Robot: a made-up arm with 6 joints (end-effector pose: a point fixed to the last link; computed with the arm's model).
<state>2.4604 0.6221 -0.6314 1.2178 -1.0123 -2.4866</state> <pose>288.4 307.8 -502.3 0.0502 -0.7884 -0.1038 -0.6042</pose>
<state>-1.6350 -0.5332 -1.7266 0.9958 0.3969 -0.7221</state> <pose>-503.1 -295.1 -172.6 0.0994 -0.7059 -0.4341 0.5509</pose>
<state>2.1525 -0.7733 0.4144 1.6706 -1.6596 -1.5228</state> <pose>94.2 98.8 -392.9 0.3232 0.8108 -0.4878 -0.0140</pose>
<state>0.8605 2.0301 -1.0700 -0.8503 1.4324 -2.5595</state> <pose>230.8 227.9 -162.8 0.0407 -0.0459 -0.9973 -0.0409</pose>
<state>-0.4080 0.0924 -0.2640 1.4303 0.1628 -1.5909</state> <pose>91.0 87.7 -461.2 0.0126 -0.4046 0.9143 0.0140</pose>
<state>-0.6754 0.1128 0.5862 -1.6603 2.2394 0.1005</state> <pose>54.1 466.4 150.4 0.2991 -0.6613 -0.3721 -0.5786</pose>
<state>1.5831 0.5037 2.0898 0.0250 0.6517 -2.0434</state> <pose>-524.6 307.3 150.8 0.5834 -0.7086 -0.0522 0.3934</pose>
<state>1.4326 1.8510 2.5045 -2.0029 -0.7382 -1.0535</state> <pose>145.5 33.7 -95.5 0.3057 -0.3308 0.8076 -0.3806</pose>
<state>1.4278 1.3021 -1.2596 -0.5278 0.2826 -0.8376</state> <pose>281.8 -58.3 -82.8 0.8131 0.4891 0.3143 -0.0307</pose>
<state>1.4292 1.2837 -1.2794 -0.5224 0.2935 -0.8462</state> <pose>286.3 -57.0 -66.7 0.8200 0.4780 0.3138 -0.0245</pose>
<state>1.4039 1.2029 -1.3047 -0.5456 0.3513 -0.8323</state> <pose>280.6 -52.4 1.1 0.8554 0.4197 0.3012 -0.0372</pose>
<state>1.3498 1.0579 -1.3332 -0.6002 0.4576 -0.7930</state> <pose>257.3 -23.5 118.7 0.9106 0.3102 0.2649 -0.0666</pose>
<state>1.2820 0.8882 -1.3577 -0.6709 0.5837 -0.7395</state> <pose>212.5 41.9 242.1 0.9577 0.1796 0.2019 -0.0985</pose>
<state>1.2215 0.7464 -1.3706 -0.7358 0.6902 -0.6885</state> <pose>158.6 116.7 325.8 0.9810 0.0720 0.1322 -0.1225</pose>
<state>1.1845 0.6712 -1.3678 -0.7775 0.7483 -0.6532</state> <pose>121.8 161.2 360.8 0.9867 0.0154 0.0862 -0.1369</pose>
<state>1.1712 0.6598 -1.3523 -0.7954 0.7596 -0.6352</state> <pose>111.6 168.0 365.1 0.9867 0.0044 0.0723 -0.1452</pose>
